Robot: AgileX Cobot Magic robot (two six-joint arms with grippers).
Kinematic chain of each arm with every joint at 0, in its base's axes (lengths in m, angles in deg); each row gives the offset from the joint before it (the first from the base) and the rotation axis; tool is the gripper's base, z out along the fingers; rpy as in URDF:
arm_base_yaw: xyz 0 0 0.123 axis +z
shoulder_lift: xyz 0 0 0 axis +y
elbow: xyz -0.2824 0 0.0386 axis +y
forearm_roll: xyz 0.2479 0 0.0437 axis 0.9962 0 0.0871
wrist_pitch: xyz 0 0 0 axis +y
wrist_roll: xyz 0.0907 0 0.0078 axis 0.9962 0 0.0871
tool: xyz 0 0 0 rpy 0 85 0
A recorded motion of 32 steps. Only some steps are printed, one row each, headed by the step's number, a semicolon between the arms.
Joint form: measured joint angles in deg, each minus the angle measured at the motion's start. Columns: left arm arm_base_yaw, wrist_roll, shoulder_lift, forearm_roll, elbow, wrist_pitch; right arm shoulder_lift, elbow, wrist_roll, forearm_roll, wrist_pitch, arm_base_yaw.
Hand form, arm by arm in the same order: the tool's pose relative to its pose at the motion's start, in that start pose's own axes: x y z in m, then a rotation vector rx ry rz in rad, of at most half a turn. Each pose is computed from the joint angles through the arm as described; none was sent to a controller.
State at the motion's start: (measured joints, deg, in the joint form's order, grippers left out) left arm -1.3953 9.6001 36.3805 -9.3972 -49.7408 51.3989; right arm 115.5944 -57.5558 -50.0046 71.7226 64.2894 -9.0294
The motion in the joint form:
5: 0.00 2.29 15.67 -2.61 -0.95 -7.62; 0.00 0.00 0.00 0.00 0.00 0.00
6: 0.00 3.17 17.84 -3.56 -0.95 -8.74; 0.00 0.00 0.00 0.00 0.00 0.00
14: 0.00 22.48 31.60 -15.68 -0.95 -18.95; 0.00 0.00 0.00 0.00 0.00 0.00
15: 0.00 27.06 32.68 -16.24 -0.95 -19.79; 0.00 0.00 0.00 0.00 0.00 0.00
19: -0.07 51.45 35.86 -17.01 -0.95 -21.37; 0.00 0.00 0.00 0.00 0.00 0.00
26: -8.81 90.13 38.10 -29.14 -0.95 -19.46; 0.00 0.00 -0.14 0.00 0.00 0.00
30: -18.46 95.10 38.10 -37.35 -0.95 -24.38; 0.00 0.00 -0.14 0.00 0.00 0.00
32: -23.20 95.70 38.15 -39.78 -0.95 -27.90; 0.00 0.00 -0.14 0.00 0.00 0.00
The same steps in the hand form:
5: -0.0194 0.0091 0.0729 0.0235 0.1172 -0.0257; 0.0000 0.0000 0.0000 0.0000 0.0000 0.0000
6: -0.0202 0.0099 0.0839 0.0326 0.1330 -0.0284; 0.0000 0.0000 0.0000 0.0000 0.0000 0.0000
14: -0.0216 0.0122 0.1549 0.1209 0.1506 0.0891; 0.0000 0.0000 0.0000 0.0000 0.0000 0.0000
15: -0.0209 0.0129 0.1606 0.1258 0.1494 0.1564; 0.0000 0.0000 0.0000 0.0000 0.0000 0.0000
19: -0.0165 0.0148 0.1768 0.1616 0.1487 0.5588; 0.0000 0.0000 0.0000 0.0000 0.0000 0.0000
26: -0.0130 -0.0349 0.1853 0.4208 0.0018 1.1119; 0.0000 0.0000 0.0000 0.0000 0.0000 -0.0024
30: -0.0173 -0.0805 0.1792 0.4968 -0.1476 1.1443; 0.0000 0.0000 0.0000 0.0000 0.0000 -0.0024
32: -0.0184 -0.1006 0.1751 0.5112 -0.2060 1.1480; 0.0000 0.0000 0.0000 0.0000 0.0000 -0.0024

